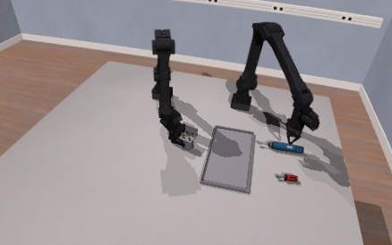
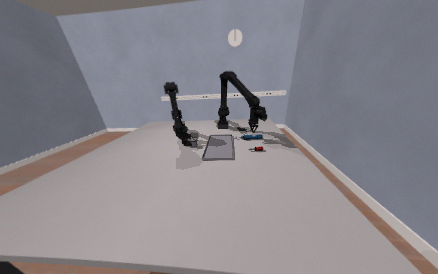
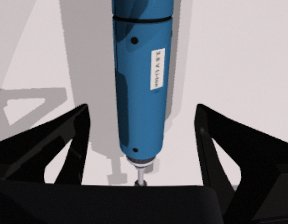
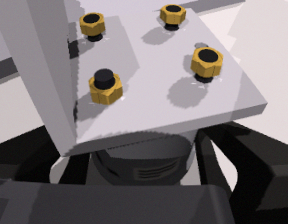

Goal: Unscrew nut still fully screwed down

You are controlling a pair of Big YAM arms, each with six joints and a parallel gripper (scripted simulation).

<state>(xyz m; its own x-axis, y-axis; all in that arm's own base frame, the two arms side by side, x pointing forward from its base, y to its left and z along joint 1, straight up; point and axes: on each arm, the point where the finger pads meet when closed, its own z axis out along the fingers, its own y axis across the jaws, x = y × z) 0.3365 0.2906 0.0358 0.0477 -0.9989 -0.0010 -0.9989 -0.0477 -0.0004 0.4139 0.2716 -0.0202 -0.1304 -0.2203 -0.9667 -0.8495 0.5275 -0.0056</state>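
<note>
The grey bracket is 50 mm above my right hand. Round my right hand: flat grey tray 220 mm to the left, 30 mm ahead, 20 mm below; then nut 50 mm above, 20 mm to the right, 10 mm ahead; then grey tip 390 mm to the left, 70 mm behind.
</note>
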